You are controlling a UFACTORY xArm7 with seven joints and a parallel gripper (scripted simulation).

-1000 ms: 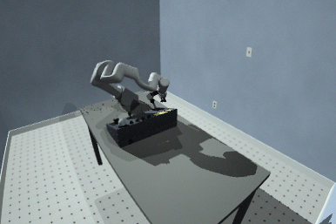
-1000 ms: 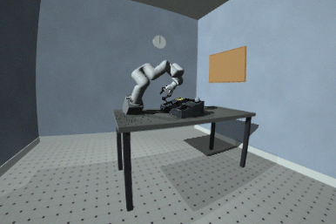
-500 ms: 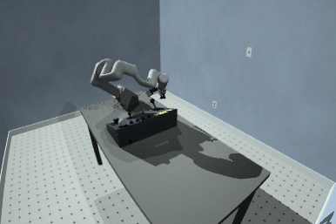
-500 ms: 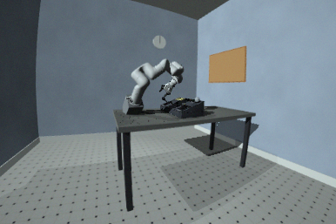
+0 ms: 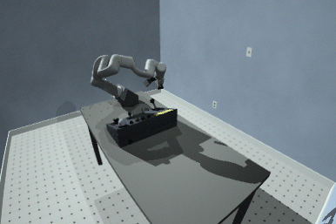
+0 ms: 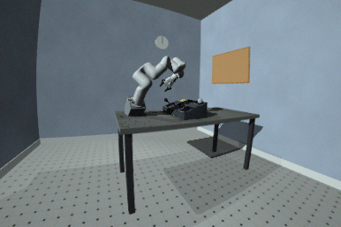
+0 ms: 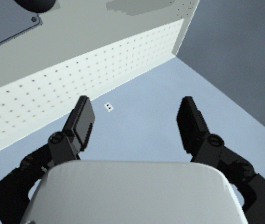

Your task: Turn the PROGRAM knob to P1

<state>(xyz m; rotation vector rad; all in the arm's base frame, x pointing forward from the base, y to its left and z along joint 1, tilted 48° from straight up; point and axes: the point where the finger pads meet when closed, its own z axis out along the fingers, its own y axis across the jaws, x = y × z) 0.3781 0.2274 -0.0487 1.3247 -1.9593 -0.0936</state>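
My gripper is now 16 cm above the lever, 6 cm to the left of it and 4 cm short of it. The rest, counted from my hand: check switch (19 cm to the right, 18 cm below, 5 cm ahead); mode knob (31 cm to the right, 17 cm below, 4 cm ahead); dark console (26 cm to the right, 19 cm below, 8 cm ahead).
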